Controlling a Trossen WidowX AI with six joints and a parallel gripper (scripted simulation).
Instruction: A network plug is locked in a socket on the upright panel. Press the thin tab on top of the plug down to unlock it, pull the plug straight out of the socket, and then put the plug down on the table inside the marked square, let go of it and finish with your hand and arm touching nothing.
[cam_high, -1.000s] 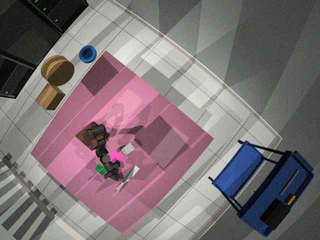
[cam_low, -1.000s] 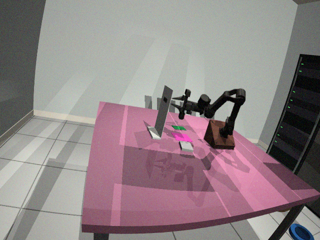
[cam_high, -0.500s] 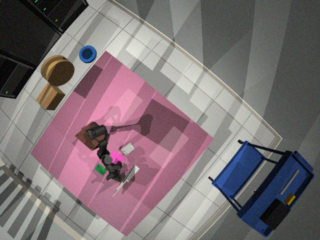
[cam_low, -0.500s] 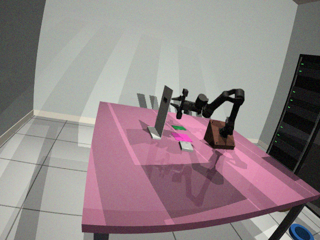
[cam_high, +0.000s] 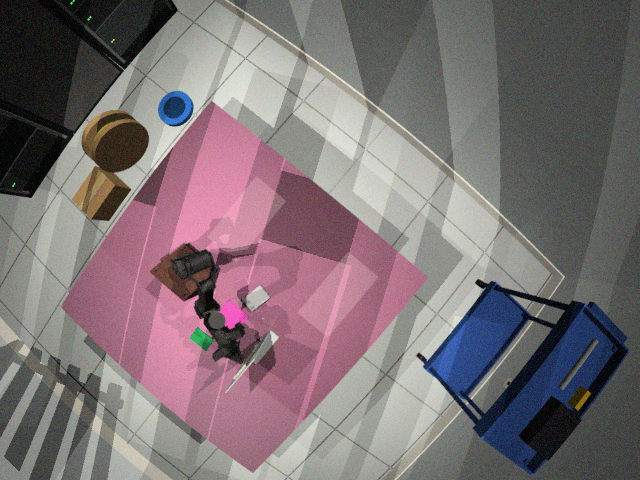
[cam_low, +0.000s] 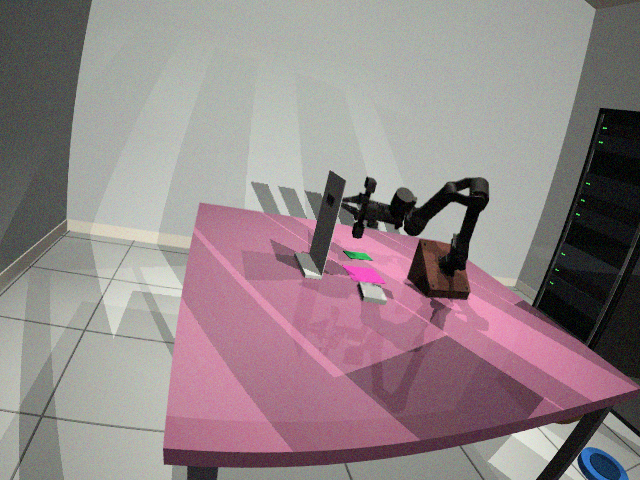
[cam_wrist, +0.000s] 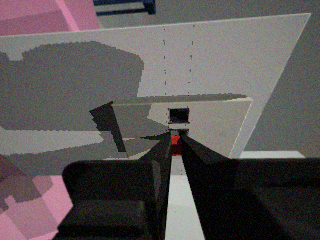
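Now: the magenta square 15 cm behind my gripper tip and 22 cm below it. Also, from my gripper tip: red plug (right at my gripper tip); then grey block (13 cm behind, 15 cm to the left, 22 cm below).
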